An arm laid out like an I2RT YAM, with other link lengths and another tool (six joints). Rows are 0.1 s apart.
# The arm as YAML. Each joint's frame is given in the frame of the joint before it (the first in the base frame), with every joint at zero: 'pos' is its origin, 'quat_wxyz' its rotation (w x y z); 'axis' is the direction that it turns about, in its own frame. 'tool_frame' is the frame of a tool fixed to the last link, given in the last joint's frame.
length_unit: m
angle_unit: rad
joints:
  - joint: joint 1
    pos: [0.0, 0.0, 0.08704]
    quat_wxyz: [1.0, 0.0, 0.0, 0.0]
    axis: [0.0, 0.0, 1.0]
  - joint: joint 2
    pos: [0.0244, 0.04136, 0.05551]
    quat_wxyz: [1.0, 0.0, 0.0, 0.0]
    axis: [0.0, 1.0, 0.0]
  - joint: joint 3
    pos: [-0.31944, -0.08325, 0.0]
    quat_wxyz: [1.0, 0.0, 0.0, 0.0]
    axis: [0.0, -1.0, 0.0]
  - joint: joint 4
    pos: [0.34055, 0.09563, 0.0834]
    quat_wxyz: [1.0, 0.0, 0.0, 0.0]
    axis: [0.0, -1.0, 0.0]
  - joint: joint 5
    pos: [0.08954, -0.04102, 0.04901]
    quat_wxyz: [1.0, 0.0, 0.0, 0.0]
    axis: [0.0, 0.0, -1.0]
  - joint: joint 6
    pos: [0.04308, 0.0, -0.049]
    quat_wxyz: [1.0, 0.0, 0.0, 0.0]
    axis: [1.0, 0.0, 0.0]
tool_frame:
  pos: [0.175, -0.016, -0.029]
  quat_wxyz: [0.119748, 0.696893, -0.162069, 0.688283]
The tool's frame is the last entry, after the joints.
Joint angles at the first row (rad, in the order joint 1, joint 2, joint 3, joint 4, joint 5, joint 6):
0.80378 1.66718 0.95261 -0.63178 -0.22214 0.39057
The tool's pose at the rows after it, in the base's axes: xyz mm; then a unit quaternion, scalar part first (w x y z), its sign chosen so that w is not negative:
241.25, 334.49, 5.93, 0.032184, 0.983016, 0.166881, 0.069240
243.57, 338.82, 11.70, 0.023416, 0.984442, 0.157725, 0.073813
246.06, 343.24, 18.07, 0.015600, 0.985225, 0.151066, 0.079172
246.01, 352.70, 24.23, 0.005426, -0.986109, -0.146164, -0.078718
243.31, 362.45, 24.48, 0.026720, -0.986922, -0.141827, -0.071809
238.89, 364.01, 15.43, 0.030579, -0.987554, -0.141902, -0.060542
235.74, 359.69, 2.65, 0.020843, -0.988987, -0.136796, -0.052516
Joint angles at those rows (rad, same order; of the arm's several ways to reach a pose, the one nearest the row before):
0.80380 1.64814 0.95412 -0.62320 -0.22545 0.40982
0.80314 1.63534 0.95412 -0.61282 -0.23017 0.42848
0.80368 1.62359 0.95725 -0.60565 -0.23296 0.44272
0.80249 1.61547 0.95721 -0.58445 -0.26405 0.45899
0.80254 1.61987 0.95082 -0.55274 -0.30249 0.47906
0.80281 1.63912 0.94115 -0.53505 -0.32150 0.48525
0.80449 1.65866 0.92703 -0.52241 -0.31283 0.49645

